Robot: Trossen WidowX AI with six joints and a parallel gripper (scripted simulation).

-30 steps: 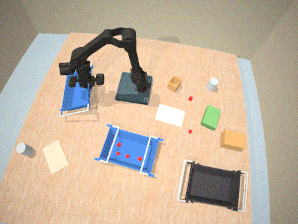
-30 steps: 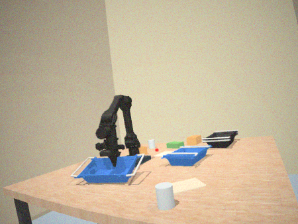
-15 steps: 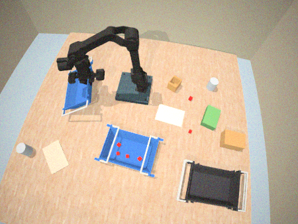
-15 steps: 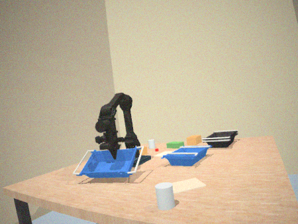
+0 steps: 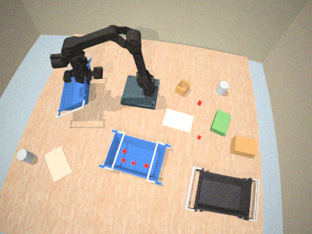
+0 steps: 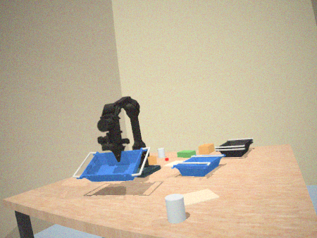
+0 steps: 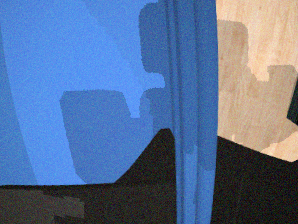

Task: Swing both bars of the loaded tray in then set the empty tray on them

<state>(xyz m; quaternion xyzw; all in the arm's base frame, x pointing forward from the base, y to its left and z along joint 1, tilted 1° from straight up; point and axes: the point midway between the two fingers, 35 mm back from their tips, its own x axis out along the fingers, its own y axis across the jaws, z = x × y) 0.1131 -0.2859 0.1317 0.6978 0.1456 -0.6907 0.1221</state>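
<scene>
The blue tray is 7 cm to the right of my gripper tip and 3 cm ahead of it. Also, from my gripper tip: green block (70 cm to the left, 10 cm below, 5 cm behind); then small brown box (46 cm to the left, 20 cm behind, 11 cm below); then orange box (84 cm to the left, 9 cm below, 5 cm ahead).
</scene>
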